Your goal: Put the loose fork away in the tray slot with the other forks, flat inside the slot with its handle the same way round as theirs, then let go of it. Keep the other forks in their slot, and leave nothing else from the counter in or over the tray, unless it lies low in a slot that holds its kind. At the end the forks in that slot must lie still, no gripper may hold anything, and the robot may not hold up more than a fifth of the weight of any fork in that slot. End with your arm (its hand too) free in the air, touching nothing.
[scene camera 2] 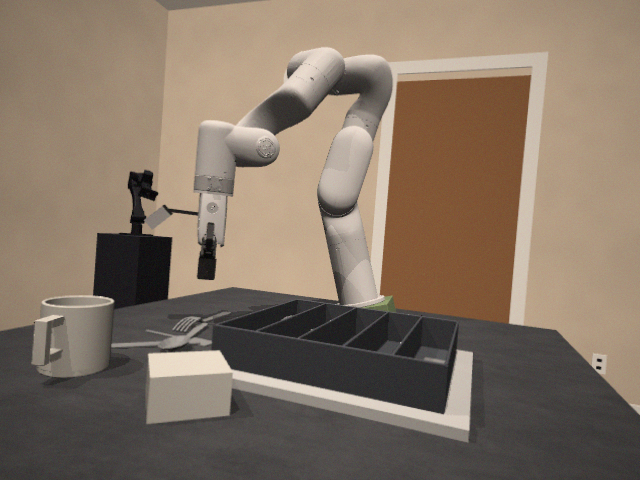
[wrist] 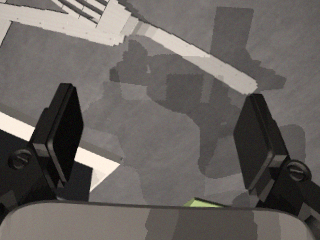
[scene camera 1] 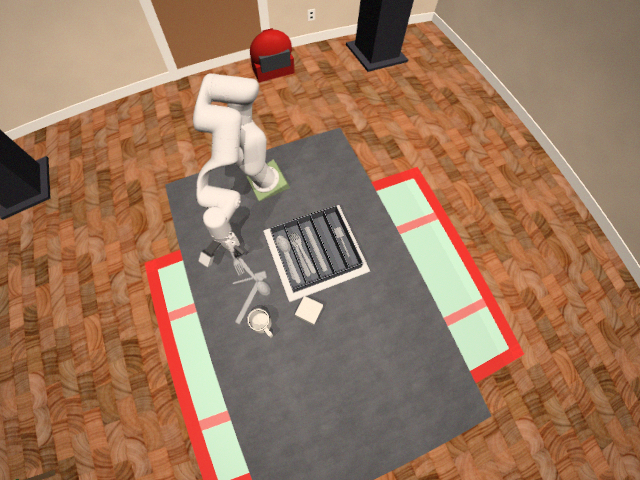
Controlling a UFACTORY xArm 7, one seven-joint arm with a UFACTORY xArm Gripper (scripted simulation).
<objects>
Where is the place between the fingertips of my gripper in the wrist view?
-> At 160,108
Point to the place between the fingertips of my gripper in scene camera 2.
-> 205,275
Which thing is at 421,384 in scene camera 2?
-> A tray.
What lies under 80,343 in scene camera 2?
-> A white mug.
</objects>
